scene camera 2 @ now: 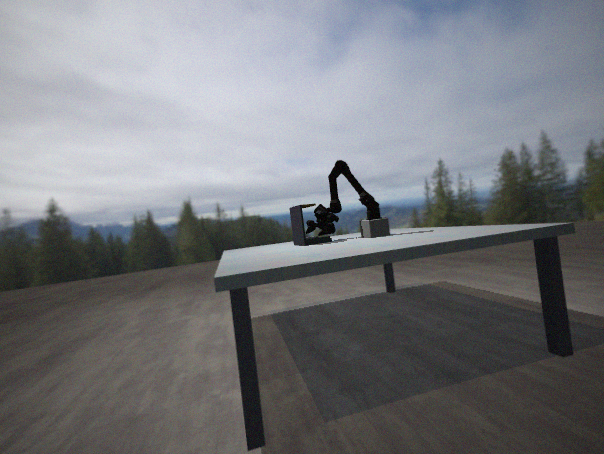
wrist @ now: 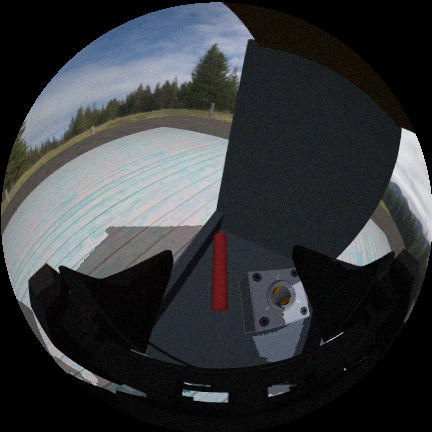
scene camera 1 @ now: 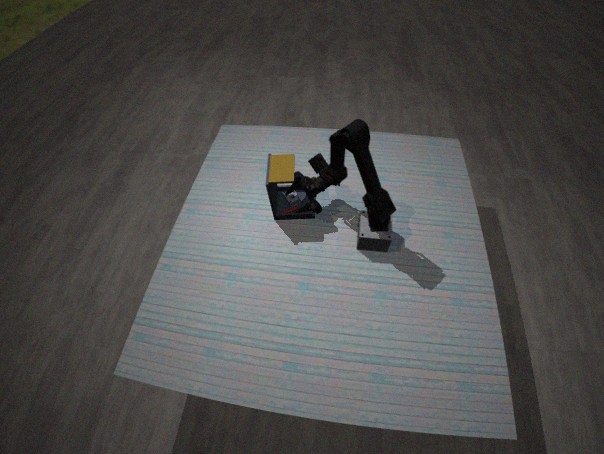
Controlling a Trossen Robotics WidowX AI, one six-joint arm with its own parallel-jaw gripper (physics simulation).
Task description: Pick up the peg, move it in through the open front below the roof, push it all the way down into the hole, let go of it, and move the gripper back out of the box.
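Places are measured from the arm's base along level axes (x ahead, y left, z up), in centimetres.
Pixels of known places: gripper, fingertip midpoint: (scene camera 2: 312, 234) (wrist: 234, 255) (scene camera 1: 290, 203); arm's base, link origin: (scene camera 2: 374, 218) (scene camera 1: 378, 223).
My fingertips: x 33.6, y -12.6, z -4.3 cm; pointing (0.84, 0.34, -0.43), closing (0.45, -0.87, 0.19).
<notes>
Ahead of a thing's pixels: the offset from my fingertips to its middle. "pt": to the spot under its first point.
The red peg {dx +0.7, dy +0.8, dz -4.1 cm} (scene camera 1: 290, 210) (wrist: 220, 272) lies on the box's floor, beside the grey block {dx -0.4, dy -5.0, dz -3.1 cm} (scene camera 1: 292, 197) (wrist: 256, 314). The block has a round hole {pt dx +0.3, dy -5.6, dz -3.1 cm} (wrist: 281, 295) in its top, which shows no peg in it. The box has a tall dark back wall (scene camera 2: 297, 226) (wrist: 310, 140) and a yellow roof (scene camera 1: 281, 168), which looks dark brown in the wrist view (wrist: 325, 35). My gripper (scene camera 1: 302, 198) (scene camera 2: 312, 230) (wrist: 234, 255) is open and empty, low at the box's open front below the roof. In the wrist view the peg shows between the spread fingers, and the right finger partly covers the block's edge.
A low side rim {pt dx -1.3, dy +3.0, dz -2.8 cm} (wrist: 187, 267) runs along the box floor on the peg's side. The roof overhangs the back part of the box. The arm's grey base (scene camera 1: 374, 243) (scene camera 2: 375, 228) stands on the table (scene camera 1: 300, 325) (scene camera 2: 400, 251), to the right of the box in the scene views.
</notes>
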